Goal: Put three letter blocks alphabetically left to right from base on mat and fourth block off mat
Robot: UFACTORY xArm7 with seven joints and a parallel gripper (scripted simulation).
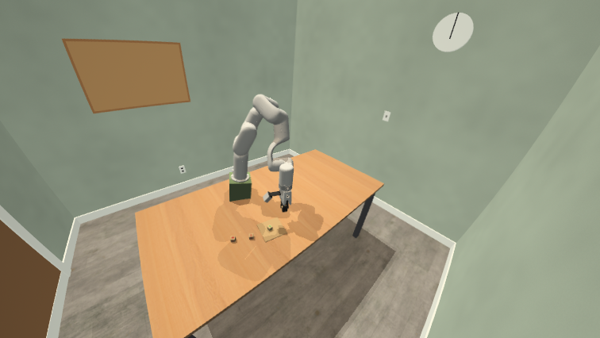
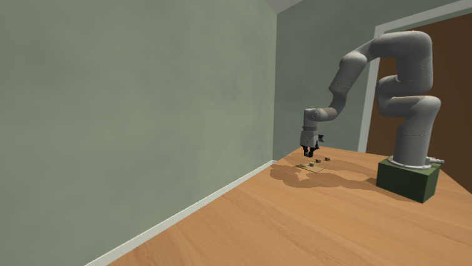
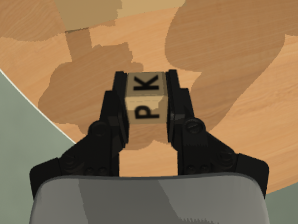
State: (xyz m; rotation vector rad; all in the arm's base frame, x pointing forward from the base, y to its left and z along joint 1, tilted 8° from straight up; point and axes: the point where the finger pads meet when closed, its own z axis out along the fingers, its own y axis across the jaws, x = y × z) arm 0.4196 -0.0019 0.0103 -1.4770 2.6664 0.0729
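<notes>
Now: the tan mat 12 cm below my hand, 9 cm to the right of it and 1 cm behind it. The rest, counted from my hand: green-topped block (11 cm below, 10 cm to the right, 2 cm behind).
</notes>
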